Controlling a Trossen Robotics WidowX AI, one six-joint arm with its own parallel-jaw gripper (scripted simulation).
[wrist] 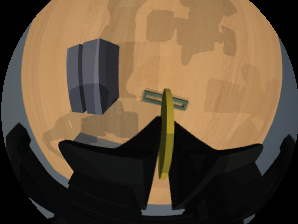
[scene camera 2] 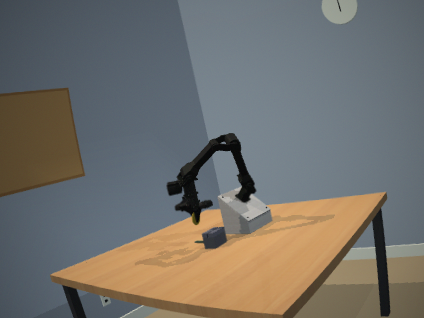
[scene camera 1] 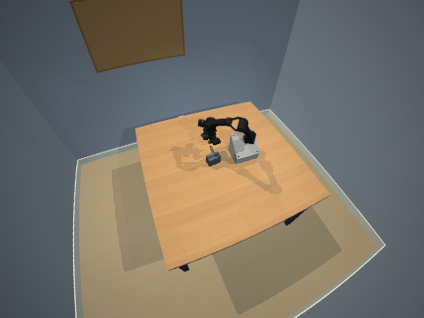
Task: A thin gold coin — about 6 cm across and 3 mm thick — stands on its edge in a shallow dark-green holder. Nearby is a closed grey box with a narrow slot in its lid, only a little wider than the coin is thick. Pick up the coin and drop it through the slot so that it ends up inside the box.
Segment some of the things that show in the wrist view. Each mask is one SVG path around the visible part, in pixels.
My gripper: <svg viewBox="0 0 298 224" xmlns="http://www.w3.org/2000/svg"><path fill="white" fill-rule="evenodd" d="M297 141L294 141L289 133L279 147L281 152L262 176L255 160L261 155L263 144L254 143L249 147L246 145L220 151L210 148L210 145L204 144L204 141L198 140L198 137L174 121L174 147L168 173L172 196L170 201L172 210L185 209L182 214L174 216L141 214L141 209L146 209L152 190L154 169L161 145L162 116L154 117L136 136L116 149L93 147L90 144L76 143L74 140L61 140L61 155L73 169L68 188L57 183L41 165L29 147L31 136L27 128L20 123L5 136L5 149L13 172L27 196L56 216L64 217L64 220L71 224L243 224L245 218L253 214L254 217L257 216L273 197L286 175Z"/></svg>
A gold coin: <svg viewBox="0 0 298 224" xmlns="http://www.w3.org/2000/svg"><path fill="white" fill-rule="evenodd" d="M169 88L164 89L161 105L162 133L160 149L158 149L158 177L160 177L160 180L165 180L166 176L168 176L174 147L172 92L170 92Z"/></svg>
